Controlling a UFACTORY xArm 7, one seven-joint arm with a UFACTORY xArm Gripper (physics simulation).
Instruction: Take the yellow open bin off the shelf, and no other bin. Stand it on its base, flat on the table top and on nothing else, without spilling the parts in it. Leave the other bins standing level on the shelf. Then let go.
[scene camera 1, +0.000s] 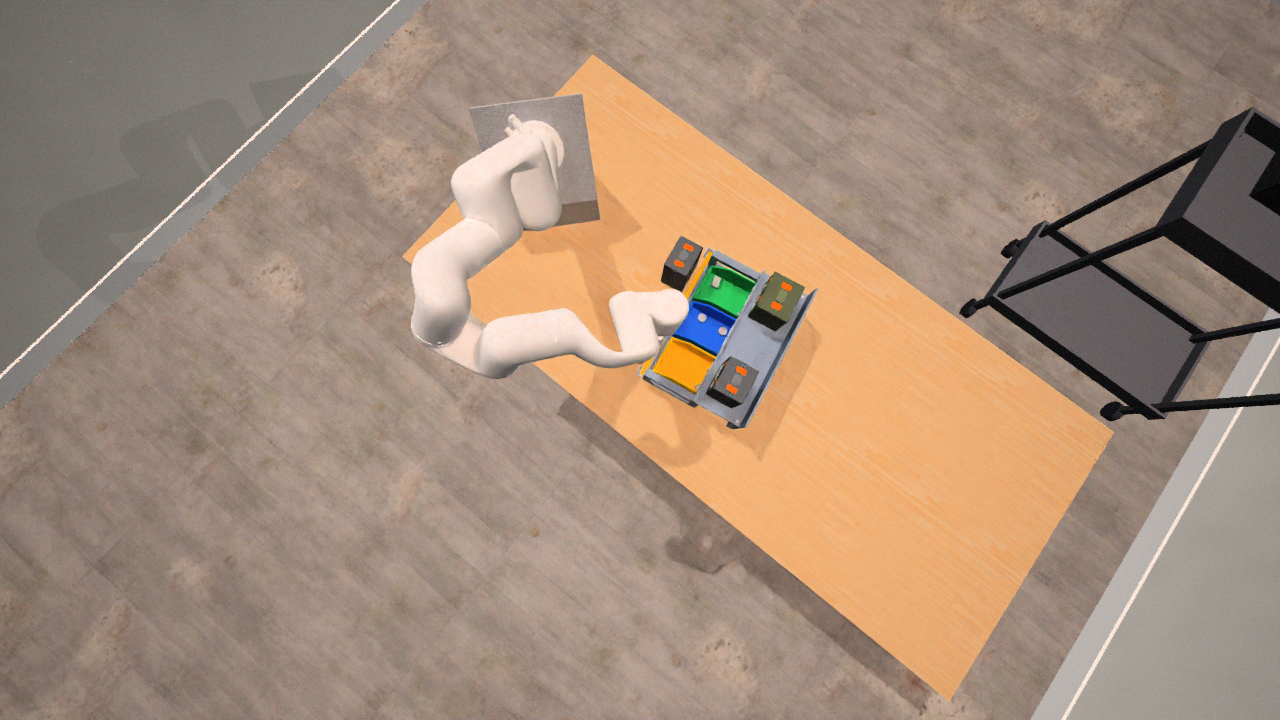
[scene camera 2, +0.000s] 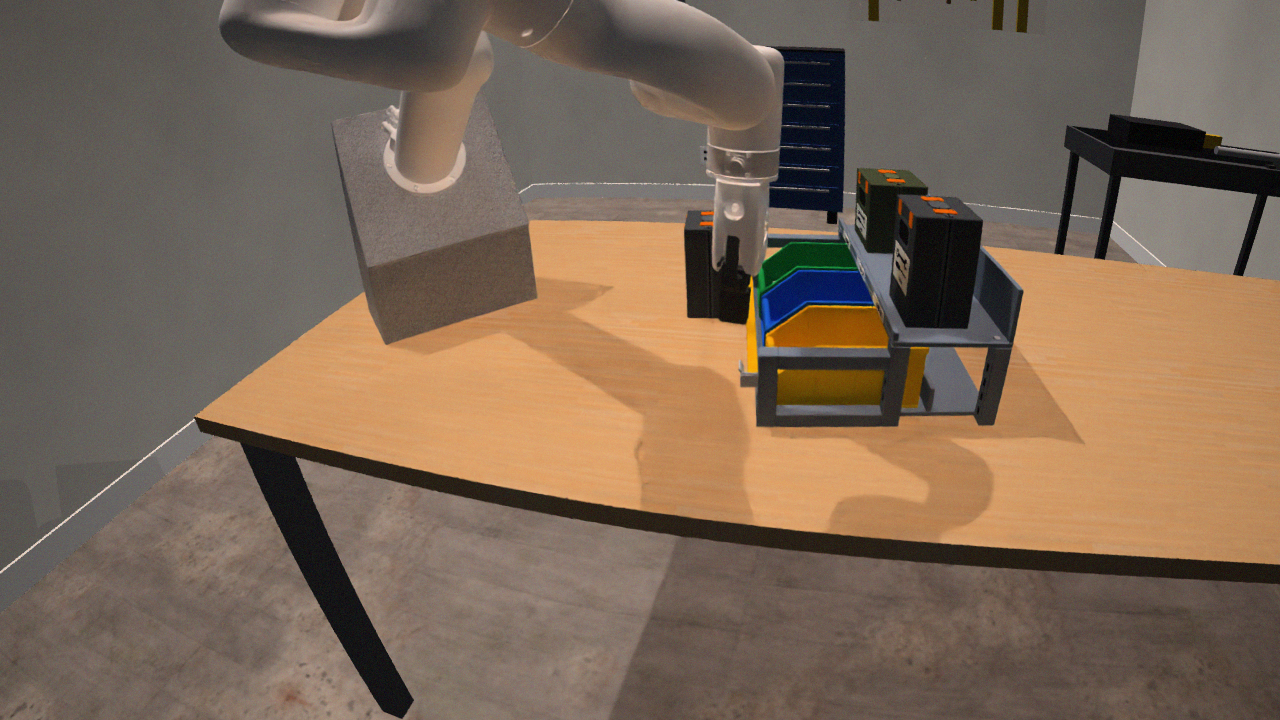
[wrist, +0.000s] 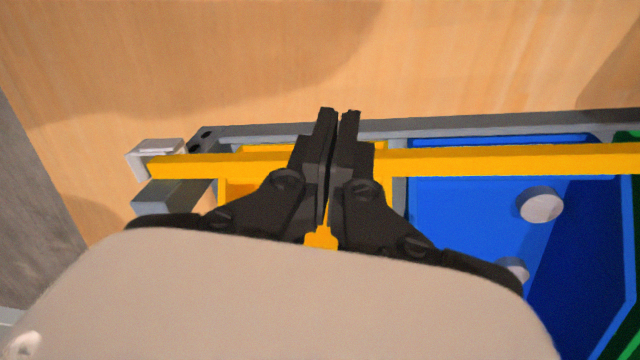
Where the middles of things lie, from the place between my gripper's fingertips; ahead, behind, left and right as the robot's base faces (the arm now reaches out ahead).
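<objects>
I see the blue bin (scene camera 2: 805, 287) 110 mm ahead of my hand, 90 mm to the left of it and 30 mm below it. The yellow open bin (scene camera 2: 815, 326) is 120 mm ahead of my hand, 20 mm to the right of it and 30 mm below it. The black case (scene camera 2: 703, 283) sits 50 mm behind my hand, 190 mm to the left of it and 10 mm below it. And the yellow bar (wrist: 597, 158) is 10 mm ahead of my hand, 80 mm to the left of it and 10 mm below it.
</objects>
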